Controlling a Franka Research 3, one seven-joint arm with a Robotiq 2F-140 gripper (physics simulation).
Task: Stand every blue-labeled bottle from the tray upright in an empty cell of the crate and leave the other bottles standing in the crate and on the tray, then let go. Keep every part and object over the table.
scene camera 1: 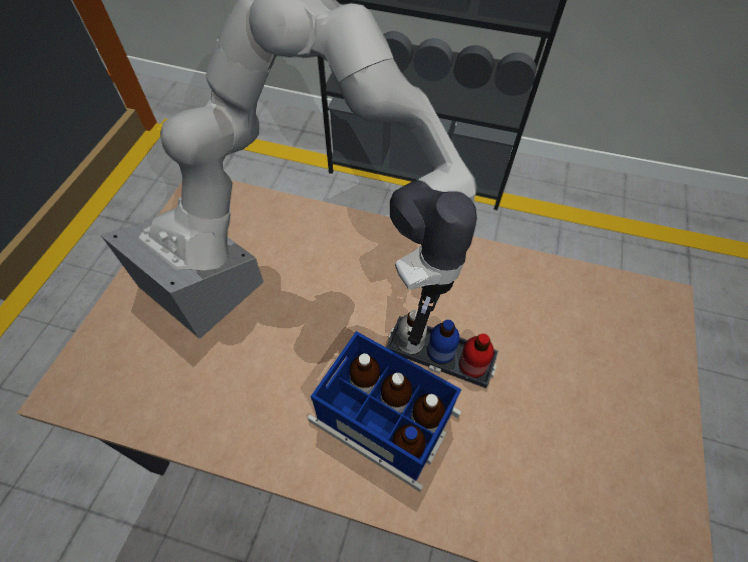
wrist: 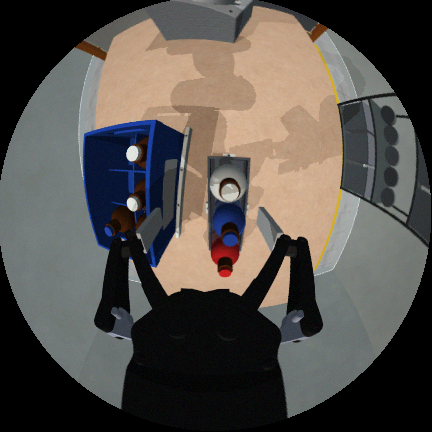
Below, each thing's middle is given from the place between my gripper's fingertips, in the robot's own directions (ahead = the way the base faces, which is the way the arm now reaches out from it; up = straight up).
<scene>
I see the red bottle (scene camera 1: 478,351) 14 cm ahead of my hand, 10 cm below it and 5 cm to the left of it. Round my hand: blue-capped brown bottle (scene camera 1: 409,437): 24 cm to the right, 9 cm below, 9 cm ahead.
</scene>
